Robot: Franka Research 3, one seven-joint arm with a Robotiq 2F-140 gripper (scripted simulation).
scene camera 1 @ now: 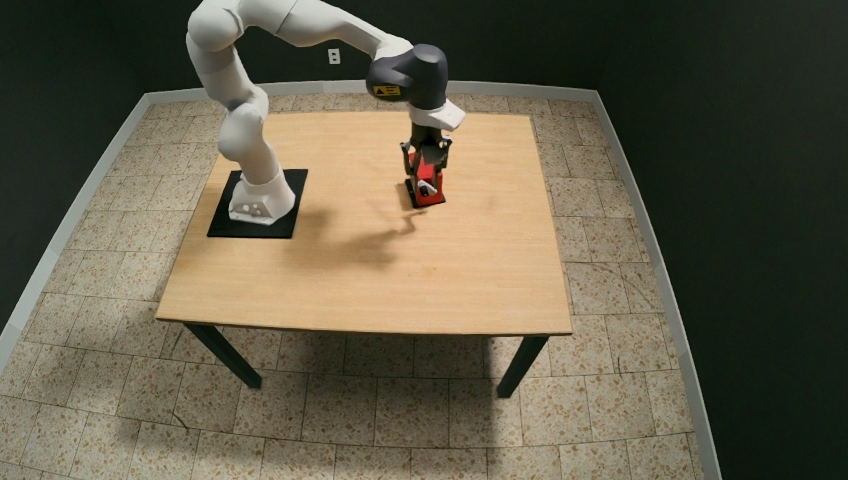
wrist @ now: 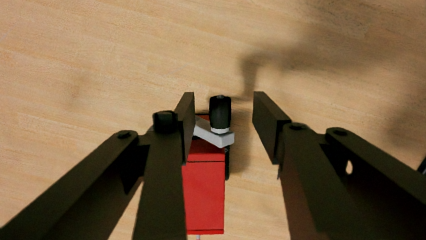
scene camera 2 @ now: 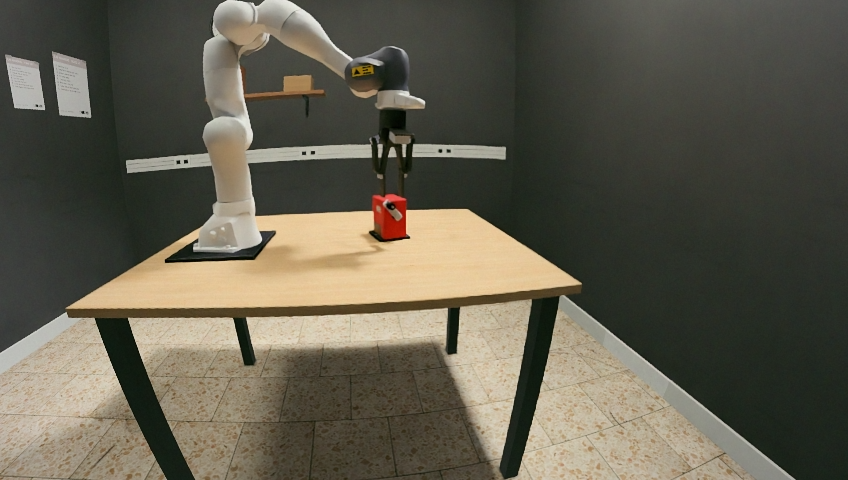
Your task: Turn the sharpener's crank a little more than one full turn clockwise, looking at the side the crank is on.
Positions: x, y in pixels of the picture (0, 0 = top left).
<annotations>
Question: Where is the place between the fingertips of my gripper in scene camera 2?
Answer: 392, 196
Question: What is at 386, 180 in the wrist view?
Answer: My gripper.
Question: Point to a crank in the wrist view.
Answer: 216, 131
</annotations>
